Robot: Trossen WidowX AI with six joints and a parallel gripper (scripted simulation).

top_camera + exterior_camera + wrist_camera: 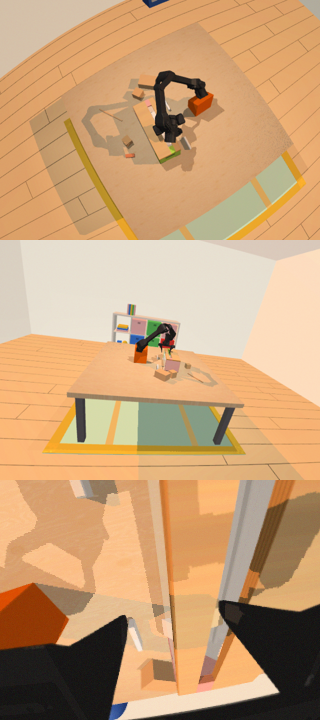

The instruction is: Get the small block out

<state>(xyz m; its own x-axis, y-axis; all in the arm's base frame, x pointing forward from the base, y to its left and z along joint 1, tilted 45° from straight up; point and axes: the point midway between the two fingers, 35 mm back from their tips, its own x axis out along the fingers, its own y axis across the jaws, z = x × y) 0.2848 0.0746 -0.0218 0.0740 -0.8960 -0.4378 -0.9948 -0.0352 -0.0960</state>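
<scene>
My gripper tip is now 3 cm short of the wooden box, 1 cm to the left of it and 6 cm above it. From my gripper tip the other things lie so: tan block: 4 cm ahead, 4 cm to the right, 3 cm below; then thin stick: 29 cm ahead, 29 cm to the right, 11 cm below.
</scene>
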